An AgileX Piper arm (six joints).
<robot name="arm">
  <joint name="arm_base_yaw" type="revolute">
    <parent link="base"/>
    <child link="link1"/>
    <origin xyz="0 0 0.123" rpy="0 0 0"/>
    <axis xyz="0 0 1"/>
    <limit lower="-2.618" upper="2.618"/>
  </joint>
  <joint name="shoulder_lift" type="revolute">
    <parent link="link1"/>
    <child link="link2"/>
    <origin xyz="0 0 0" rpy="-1.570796 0 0"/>
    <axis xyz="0 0 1"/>
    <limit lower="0" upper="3.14"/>
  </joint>
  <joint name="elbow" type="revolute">
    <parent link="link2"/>
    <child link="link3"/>
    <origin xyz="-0.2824 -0.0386 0" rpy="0 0 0"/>
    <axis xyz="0 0 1"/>
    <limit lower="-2.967" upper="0"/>
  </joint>
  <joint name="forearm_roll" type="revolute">
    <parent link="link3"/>
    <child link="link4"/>
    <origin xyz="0.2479 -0.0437 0" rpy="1.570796 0 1.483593"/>
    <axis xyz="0 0 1"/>
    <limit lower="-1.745" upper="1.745"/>
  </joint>
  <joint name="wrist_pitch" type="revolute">
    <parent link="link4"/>
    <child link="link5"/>
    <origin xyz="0 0 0" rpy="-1.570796 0 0"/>
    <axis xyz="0 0 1"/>
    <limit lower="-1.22" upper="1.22"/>
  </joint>
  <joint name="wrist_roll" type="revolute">
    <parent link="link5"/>
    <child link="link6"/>
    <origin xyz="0 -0.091 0" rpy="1.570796 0 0"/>
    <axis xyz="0 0 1"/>
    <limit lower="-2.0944" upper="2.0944"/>
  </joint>
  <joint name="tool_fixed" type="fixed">
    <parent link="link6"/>
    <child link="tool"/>
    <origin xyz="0 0 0" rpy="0 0 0"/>
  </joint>
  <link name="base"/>
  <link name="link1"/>
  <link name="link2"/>
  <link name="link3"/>
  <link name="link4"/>
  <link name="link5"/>
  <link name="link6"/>
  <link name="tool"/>
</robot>
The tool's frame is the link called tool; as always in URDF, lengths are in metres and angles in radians.
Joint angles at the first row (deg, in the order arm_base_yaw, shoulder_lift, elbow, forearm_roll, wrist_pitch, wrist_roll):
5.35 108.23 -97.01 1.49 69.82 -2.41
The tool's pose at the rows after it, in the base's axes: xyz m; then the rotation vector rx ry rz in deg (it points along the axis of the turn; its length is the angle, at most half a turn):
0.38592 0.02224 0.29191 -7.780 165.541 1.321
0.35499 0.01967 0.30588 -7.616 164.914 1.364
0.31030 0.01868 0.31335 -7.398 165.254 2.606
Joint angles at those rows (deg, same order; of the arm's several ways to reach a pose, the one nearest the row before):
3.11 105.45 -94.36 0.85 69.63 -2.47
2.95 98.60 -88.00 0.91 69.49 -2.54
2.95 89.53 -78.55 1.79 69.45 -2.59

